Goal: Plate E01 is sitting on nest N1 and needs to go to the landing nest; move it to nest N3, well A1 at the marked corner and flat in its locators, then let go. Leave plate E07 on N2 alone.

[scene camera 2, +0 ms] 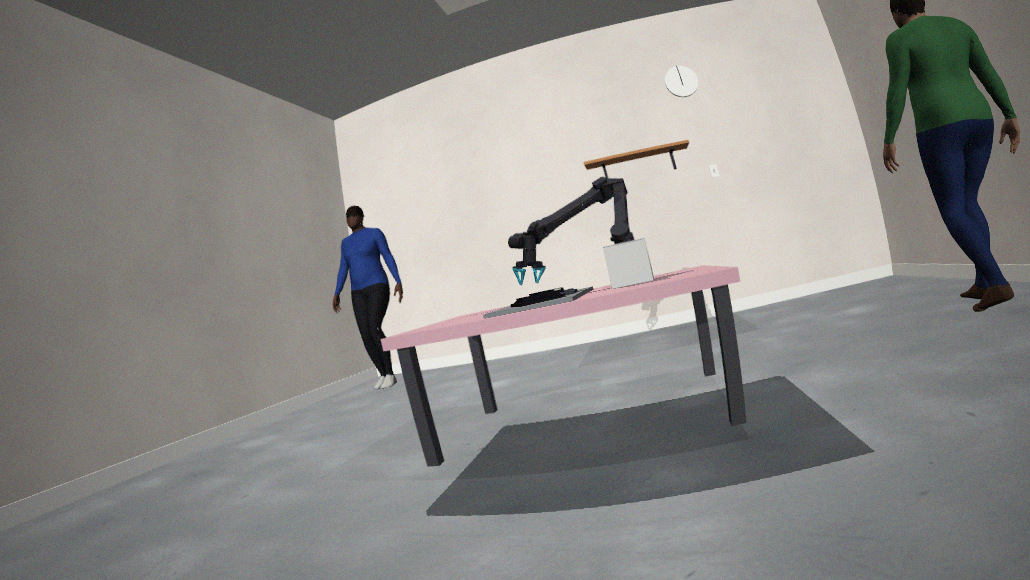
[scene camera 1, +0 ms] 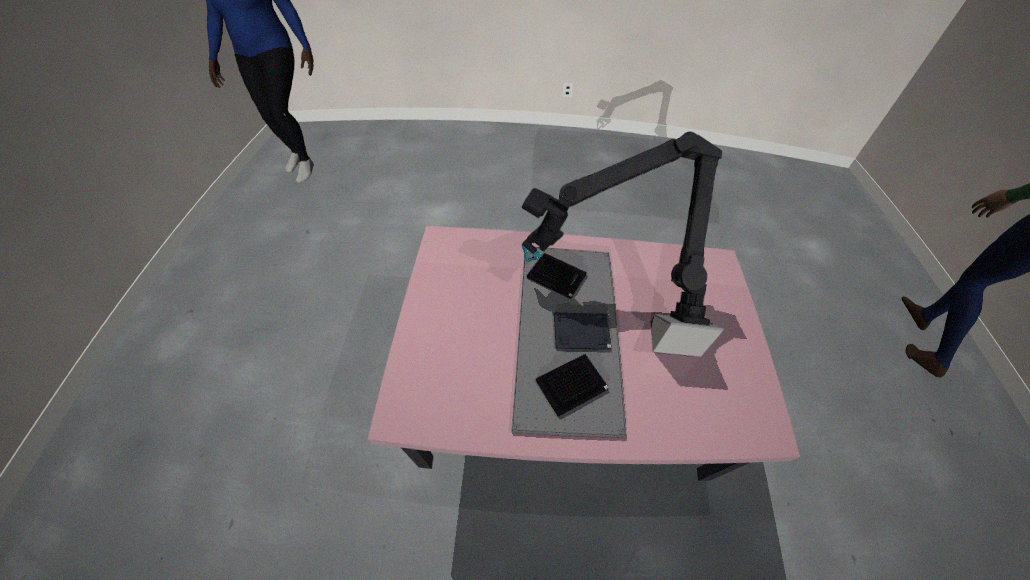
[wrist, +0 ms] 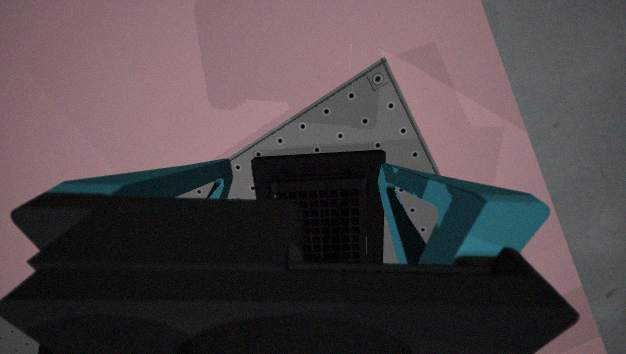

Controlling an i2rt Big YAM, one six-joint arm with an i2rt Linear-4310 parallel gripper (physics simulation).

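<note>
A black welled plate (scene camera 1: pixel 555 273) (wrist: pixel 332 220) sits turned in a nest at the far end of the grey perforated board (scene camera 1: pixel 528 410) (scene camera 2: pixel 497 313) (wrist: pixel 336 123). A second black plate (scene camera 1: pixel 571 384) sits turned in a nest at the near end. Between them is a dark blue-grey nest (scene camera 1: pixel 581 329) with no black plate on it. I cannot read labels to tell which plate is E01 or E07. My gripper (scene camera 1: pixel 532 253) (scene camera 2: pixel 529 281) (wrist: pixel 306 170) is open and empty above the far plate, its teal fingers toward either side of it. The hand hides the plate's lower part in the wrist view.
The board lies on the pink table (scene camera 1: pixel 446 324) (scene camera 2: pixel 432 332). The arm's pale base block (scene camera 1: pixel 688 337) (scene camera 2: pixel 628 262) stands to the right of the board. One person in blue (scene camera 1: pixel 255 28) (scene camera 2: pixel 369 259) and one in green (scene camera 2: pixel 947 79) stand away from the table.
</note>
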